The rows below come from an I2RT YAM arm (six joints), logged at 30 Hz.
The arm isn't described. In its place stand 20 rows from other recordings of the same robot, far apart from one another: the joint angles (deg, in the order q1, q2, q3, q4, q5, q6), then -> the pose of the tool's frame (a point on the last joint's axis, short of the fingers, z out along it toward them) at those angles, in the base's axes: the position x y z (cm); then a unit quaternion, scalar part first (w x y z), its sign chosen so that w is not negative.
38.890 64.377 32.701 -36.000 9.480 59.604 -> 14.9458 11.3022 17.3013 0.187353 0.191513 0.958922 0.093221
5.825 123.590 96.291 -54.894 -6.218 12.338 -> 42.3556 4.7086 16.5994 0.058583 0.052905 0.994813 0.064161
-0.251 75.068 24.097 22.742 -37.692 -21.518 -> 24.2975 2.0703 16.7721 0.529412 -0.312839 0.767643 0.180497
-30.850 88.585 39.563 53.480 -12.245 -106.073 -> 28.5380 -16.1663 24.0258 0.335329 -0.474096 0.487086 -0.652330
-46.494 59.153 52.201 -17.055 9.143 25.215 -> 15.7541 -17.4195 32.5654 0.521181 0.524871 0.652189 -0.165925
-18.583 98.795 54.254 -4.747 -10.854 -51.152 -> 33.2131 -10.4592 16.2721 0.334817 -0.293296 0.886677 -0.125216
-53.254 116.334 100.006 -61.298 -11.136 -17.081 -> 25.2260 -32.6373 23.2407 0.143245 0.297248 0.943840 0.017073
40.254 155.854 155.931 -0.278 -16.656 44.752 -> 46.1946 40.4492 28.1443 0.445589 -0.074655 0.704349 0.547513
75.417 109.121 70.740 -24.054 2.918 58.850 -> 9.9063 37.3575 16.0735 0.115330 -0.133875 0.961637 0.209834
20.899 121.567 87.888 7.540 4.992 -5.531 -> 46.2252 17.3192 20.4280 0.528586 -0.171408 0.830698 0.034022
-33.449 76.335 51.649 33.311 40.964 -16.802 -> 24.1653 -18.7609 33.7351 0.546267 0.350945 0.565876 -0.508147
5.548 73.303 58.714 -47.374 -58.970 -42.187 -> 23.5700 5.3544 28.1211 0.350272 -0.450759 0.724094 0.387057
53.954 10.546 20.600 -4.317 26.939 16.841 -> 6.9781 6.8476 27.4239 0.678406 -0.043854 0.673438 0.290384
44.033 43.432 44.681 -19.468 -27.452 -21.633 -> 11.2405 13.1502 32.7313 0.521313 -0.543588 0.585862 0.299184
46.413 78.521 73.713 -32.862 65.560 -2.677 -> 22.1252 18.5436 35.7251 0.525057 -0.096300 0.785587 -0.312881
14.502 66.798 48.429 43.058 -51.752 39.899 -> 23.9558 9.0841 37.5998 0.566103 -0.251732 0.554384 0.555713
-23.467 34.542 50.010 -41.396 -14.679 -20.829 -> 11.3838 -3.9585 33.8947 0.528113 -0.048393 0.842106 -0.098039
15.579 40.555 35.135 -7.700 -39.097 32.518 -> 15.5763 6.6736 29.8670 0.428206 -0.097042 0.760700 0.478077
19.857 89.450 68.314 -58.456 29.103 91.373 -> 27.5447 8.1067 24.1735 0.256073 0.581779 0.768907 -0.068857
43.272 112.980 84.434 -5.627 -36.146 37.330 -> 31.4684 32.5093 23.4468 0.162102 -0.188575 0.831401 0.496925
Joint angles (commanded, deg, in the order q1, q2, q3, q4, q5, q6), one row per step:
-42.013, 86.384, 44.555, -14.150, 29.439, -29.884
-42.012, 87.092, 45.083, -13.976, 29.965, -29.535
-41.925, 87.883, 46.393, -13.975, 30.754, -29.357
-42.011, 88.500, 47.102, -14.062, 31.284, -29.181
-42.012, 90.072, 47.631, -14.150, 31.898, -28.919
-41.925, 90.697, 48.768, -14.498, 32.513, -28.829
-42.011, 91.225, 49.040, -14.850, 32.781, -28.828
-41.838, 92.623, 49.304, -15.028, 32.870, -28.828
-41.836, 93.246, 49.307, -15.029, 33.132, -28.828
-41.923, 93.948, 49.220, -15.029, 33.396, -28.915
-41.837, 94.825, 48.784, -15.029, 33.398, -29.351
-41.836, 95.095, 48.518, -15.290, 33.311, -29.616
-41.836, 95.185, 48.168, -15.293, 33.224, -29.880
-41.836, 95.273, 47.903, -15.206, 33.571, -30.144
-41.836, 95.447, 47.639, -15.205, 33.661, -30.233
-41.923, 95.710, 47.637, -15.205, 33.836, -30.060
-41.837, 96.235, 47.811, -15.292, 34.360, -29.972
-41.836, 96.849, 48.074, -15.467, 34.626, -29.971
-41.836, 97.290, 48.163, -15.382, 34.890, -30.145
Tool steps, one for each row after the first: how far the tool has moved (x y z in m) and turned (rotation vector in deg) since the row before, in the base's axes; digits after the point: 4 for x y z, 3 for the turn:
0.0019, -0.0021, -0.0004, -0.310, 0.054, -0.545
0.0040, -0.0036, 0.0029, -0.828, -0.075, -0.484
0.0017, -0.0025, 0.0006, -0.325, 0.164, -0.511
0.0022, -0.0024, -0.0049, 0.379, 0.996, -0.529
0.0032, -0.0027, 0.0023, -0.492, 0.157, -0.316
0.0003, -0.0010, -0.0016, 0.240, 0.601, -0.234
0.0021, -0.0007, -0.0058, 0.821, 1.026, 0.125
0.0003, -0.0004, -0.0030, 0.247, 0.612, -0.134
-0.0003, -0.0006, -0.0038, 0.362, 0.799, -0.159
-0.0005, 0.0010, -0.0064, 0.902, 1.277, 0.402
-0.0009, 0.0009, -0.0028, 0.607, 0.722, 0.237
-0.0010, 0.0009, -0.0021, 0.372, 0.456, 0.236
-0.0008, 0.0005, -0.0015, -0.031, 0.580, 0.035
-0.0008, 0.0006, -0.0020, 0.239, 0.438, 0.025
-0.0003, -0.0005, -0.0012, 0.045, 0.187, -0.294
0.0007, -0.0004, -0.0017, -0.065, 0.581, -0.213
0.0007, -0.0008, -0.0019, 0.173, 0.551, -0.116
0.0004, -0.0005, -0.0016, 0.021, 0.473, 0.015

